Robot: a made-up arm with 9 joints. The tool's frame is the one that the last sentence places.
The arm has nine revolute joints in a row. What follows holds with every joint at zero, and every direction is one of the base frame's. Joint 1 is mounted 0.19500 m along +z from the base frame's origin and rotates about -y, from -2.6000 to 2.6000 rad. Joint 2 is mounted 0.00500 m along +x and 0.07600 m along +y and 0.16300 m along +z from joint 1 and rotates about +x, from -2.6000 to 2.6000 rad. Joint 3 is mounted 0.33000 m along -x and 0.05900 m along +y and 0.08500 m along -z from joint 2 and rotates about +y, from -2.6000 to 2.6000 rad. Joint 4 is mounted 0.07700 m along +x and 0.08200 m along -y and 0.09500 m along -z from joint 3 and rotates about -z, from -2.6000 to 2.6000 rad. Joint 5 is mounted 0.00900 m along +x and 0.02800 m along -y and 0.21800 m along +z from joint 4 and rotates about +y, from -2.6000 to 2.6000 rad. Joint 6 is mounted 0.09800 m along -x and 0.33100 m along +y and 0.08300 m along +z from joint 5 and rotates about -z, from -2.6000 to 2.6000 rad. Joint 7 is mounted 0.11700 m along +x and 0.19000 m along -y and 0.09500 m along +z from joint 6 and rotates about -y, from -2.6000 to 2.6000 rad. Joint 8 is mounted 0.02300 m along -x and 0.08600 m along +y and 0.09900 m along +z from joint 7 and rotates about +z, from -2.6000 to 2.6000 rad. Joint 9 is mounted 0.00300 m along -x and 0.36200 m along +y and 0.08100 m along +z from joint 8 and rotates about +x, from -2.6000 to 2.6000 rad. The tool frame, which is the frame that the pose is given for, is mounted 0.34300 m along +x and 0.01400 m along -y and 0.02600 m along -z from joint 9; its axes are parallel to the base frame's.
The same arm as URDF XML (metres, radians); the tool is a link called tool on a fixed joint. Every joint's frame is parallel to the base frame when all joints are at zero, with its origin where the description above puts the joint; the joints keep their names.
<robot name="arm">
<link name="base"/>
<link name="link1"/>
<link name="link2"/>
<link name="link3"/>
<link name="link4"/>
<link name="link5"/>
<link name="link6"/>
<link name="link7"/>
<link name="link8"/>
<link name="link9"/>
<link name="tool"/>
<joint name="joint 1" type="revolute"><parent link="base"/><child link="link1"/><origin xyz="0 0 0.195" rpy="0 0 0"/><axis xyz="0 -1 0"/><limit lower="-2.6" upper="2.6"/></joint>
<joint name="joint 2" type="revolute"><parent link="link1"/><child link="link2"/><origin xyz="0.005 0.076 0.163" rpy="0 0 0"/><axis xyz="1 0 0"/><limit lower="-2.6" upper="2.6"/></joint>
<joint name="joint 3" type="revolute"><parent link="link2"/><child link="link3"/><origin xyz="-0.33 0.059 -0.085" rpy="0 0 0"/><axis xyz="0 1 0"/><limit lower="-2.6" upper="2.6"/></joint>
<joint name="joint 4" type="revolute"><parent link="link3"/><child link="link4"/><origin xyz="0.077 -0.082 -0.095" rpy="0 0 0"/><axis xyz="0 0 -1"/><limit lower="-2.6" upper="2.6"/></joint>
<joint name="joint 5" type="revolute"><parent link="link4"/><child link="link5"/><origin xyz="0.009 -0.028 0.218" rpy="0 0 0"/><axis xyz="0 1 0"/><limit lower="-2.6" upper="2.6"/></joint>
<joint name="joint 6" type="revolute"><parent link="link5"/><child link="link6"/><origin xyz="-0.098 0.331 0.083" rpy="0 0 0"/><axis xyz="0 0 -1"/><limit lower="-2.6" upper="2.6"/></joint>
<joint name="joint 7" type="revolute"><parent link="link6"/><child link="link7"/><origin xyz="0.117 -0.19 0.095" rpy="0 0 0"/><axis xyz="0 -1 0"/><limit lower="-2.6" upper="2.6"/></joint>
<joint name="joint 8" type="revolute"><parent link="link7"/><child link="link8"/><origin xyz="-0.023 0.086 0.099" rpy="0 0 0"/><axis xyz="0 0 1"/><limit lower="-2.6" upper="2.6"/></joint>
<joint name="joint 9" type="revolute"><parent link="link8"/><child link="link9"/><origin xyz="-0.003 0.362 0.081" rpy="0 0 0"/><axis xyz="1 0 0"/><limit lower="-2.6" upper="2.6"/></joint>
<joint name="tool_joint" type="fixed"><parent link="link9"/><child link="tool"/><origin xyz="0.343 -0.014 -0.026" rpy="0 0 0"/></joint>
</robot>

